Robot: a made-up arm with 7 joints. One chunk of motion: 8 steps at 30 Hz.
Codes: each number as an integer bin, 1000 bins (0 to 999) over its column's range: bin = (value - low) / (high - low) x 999, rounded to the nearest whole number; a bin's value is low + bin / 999 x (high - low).
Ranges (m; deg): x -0.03..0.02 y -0.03..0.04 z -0.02..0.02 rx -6..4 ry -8..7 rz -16..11
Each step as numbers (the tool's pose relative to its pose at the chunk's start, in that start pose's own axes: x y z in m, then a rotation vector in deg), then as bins.
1 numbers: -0.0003 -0.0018 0.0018 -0.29 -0.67 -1.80
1 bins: 593 402 544 570 488 525
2 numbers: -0.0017 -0.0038 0.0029 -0.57 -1.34 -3.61
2 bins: 565 374 572 542 444 458
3 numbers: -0.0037 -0.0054 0.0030 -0.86 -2.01 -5.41
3 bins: 525 351 574 513 399 392
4 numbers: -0.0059 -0.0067 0.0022 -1.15 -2.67 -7.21
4 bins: 482 333 554 485 355 325
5 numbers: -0.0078 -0.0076 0.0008 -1.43 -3.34 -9.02
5 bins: 444 320 519 457 310 258
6 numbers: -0.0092 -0.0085 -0.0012 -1.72 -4.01 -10.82
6 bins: 416 307 470 428 266 192
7 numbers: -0.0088 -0.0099 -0.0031 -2.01 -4.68 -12.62
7 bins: 424 287 422 399 221 125
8 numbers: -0.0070 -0.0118 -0.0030 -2.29 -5.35 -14.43
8 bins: 460 260 425 371 176 58
